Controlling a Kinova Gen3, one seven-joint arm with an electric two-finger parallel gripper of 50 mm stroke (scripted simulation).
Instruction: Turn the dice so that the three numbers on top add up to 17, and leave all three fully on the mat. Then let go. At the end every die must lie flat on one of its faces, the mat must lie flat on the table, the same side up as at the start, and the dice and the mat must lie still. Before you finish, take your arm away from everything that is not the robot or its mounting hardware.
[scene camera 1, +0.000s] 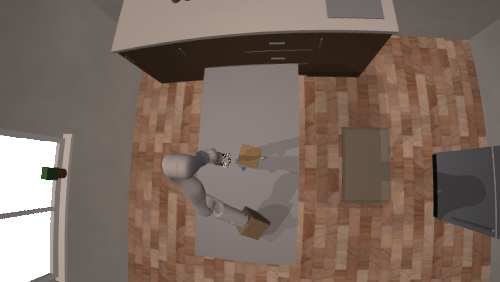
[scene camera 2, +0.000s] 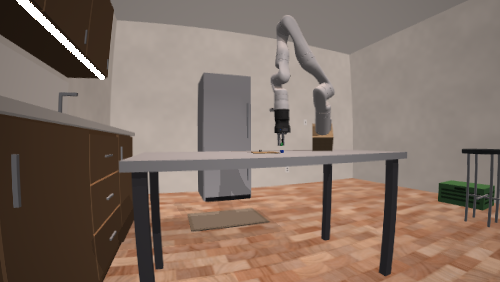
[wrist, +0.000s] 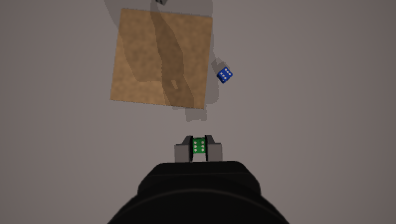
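My gripper (wrist: 199, 144). Tan mat (wrist: 160, 59).
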